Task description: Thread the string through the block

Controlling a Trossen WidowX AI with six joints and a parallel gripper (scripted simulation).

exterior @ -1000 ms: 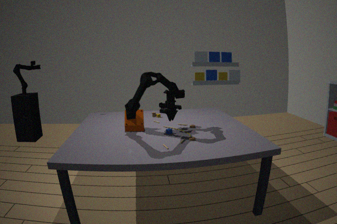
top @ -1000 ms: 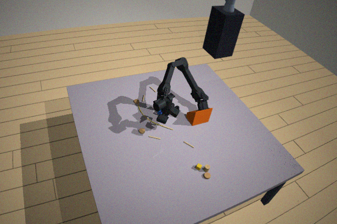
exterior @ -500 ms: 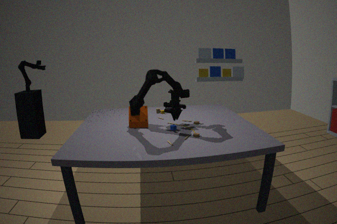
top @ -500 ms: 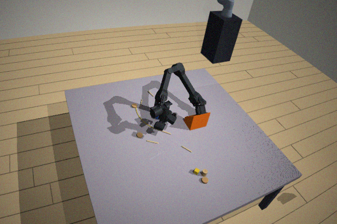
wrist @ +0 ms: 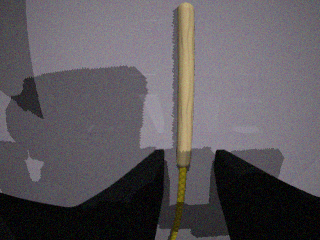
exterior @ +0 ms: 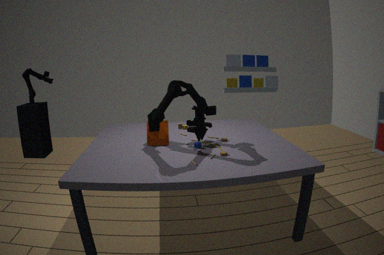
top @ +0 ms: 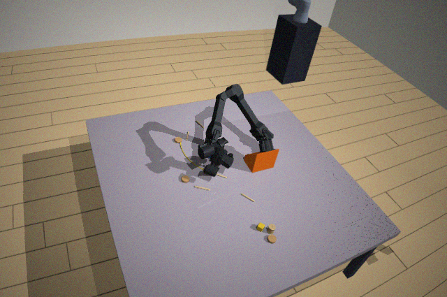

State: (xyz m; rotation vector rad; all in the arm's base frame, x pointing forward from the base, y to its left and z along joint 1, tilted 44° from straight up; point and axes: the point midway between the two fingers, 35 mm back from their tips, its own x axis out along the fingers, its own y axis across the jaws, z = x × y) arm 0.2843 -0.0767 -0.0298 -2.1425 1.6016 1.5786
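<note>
The thin wooden stick lies 1 cm to the left of my gripper tip and 1 cm behind it. Round my gripper tip: wooden block: 41 cm to the left, 9 cm behind, 1 cm above; then blue cube: 13 cm to the right, 4 cm behind, 1 cm above; then yellow cube: 38 cm to the left, 5 cm behind, 1 cm above.
</note>
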